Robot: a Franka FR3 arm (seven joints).
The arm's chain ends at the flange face. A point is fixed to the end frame.
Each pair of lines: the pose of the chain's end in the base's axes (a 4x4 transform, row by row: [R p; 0 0 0 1], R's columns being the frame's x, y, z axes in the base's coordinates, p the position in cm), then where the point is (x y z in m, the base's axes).
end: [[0.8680 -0.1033 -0.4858 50.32], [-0.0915 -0.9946 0.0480 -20.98], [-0.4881 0.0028 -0.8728 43.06], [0 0 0 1]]
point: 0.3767 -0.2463 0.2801
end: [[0.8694 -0.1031 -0.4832 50.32], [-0.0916 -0.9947 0.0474 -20.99], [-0.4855 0.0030 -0.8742 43.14], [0 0 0 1]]
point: 0.3772 -0.2466 0.2806
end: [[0.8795 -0.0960 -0.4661 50.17], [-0.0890 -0.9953 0.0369 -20.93], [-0.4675 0.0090 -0.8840 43.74], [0 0 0 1]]
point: 0.3789 -0.2481 0.2844
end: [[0.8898 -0.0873 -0.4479 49.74], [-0.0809 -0.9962 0.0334 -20.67], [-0.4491 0.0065 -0.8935 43.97], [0 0 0 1]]
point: 0.3782 -0.2465 0.2842
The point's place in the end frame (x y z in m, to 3 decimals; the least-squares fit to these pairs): -0.033 0.049 0.191
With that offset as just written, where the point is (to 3 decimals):
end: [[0.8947 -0.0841 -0.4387 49.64], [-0.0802 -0.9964 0.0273 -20.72], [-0.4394 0.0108 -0.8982 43.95], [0 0 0 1]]
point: 0.379 -0.248 0.283
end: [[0.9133 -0.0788 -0.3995 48.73], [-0.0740 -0.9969 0.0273 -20.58], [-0.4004 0.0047 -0.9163 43.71], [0 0 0 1]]
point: 0.377 -0.247 0.276
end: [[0.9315 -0.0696 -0.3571 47.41], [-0.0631 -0.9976 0.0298 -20.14], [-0.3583 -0.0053 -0.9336 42.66], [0 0 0 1]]
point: 0.372 -0.243 0.260
